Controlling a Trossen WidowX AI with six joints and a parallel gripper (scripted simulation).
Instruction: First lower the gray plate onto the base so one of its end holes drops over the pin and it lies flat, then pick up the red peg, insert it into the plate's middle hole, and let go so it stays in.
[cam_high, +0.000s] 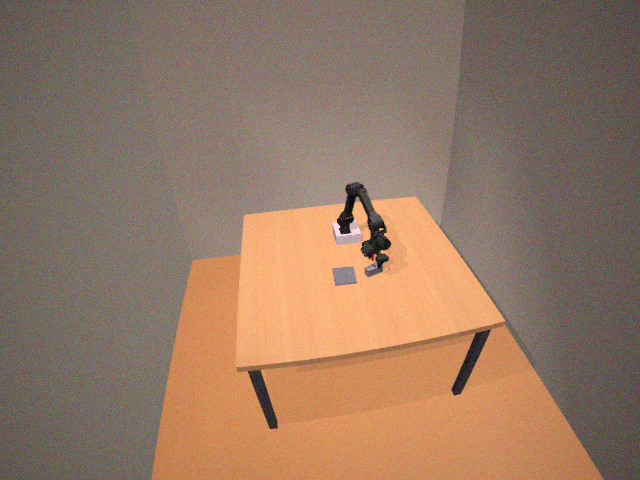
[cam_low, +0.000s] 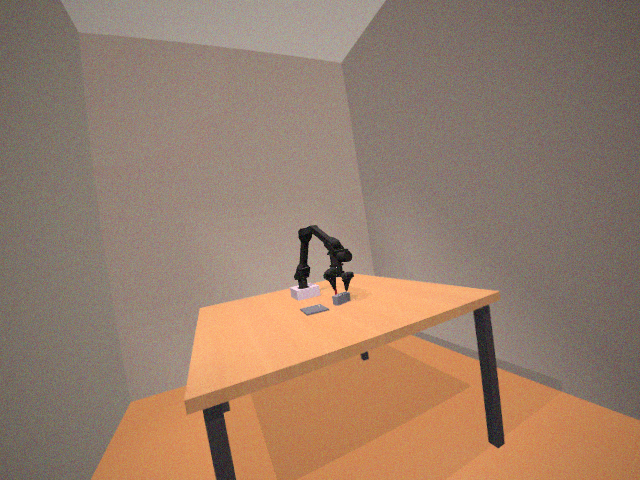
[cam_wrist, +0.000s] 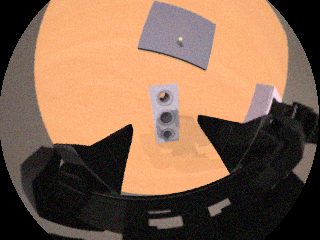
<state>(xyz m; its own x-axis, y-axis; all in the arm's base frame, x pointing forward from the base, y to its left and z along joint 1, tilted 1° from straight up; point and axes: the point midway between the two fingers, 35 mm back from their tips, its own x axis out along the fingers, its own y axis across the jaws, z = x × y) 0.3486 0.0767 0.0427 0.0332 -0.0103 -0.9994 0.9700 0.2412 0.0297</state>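
Right now my gripper tip is 30 mm above the gray plate. Also, from my gripper tip: base 150 mm to the right, 60 mm below, 10 mm behind.
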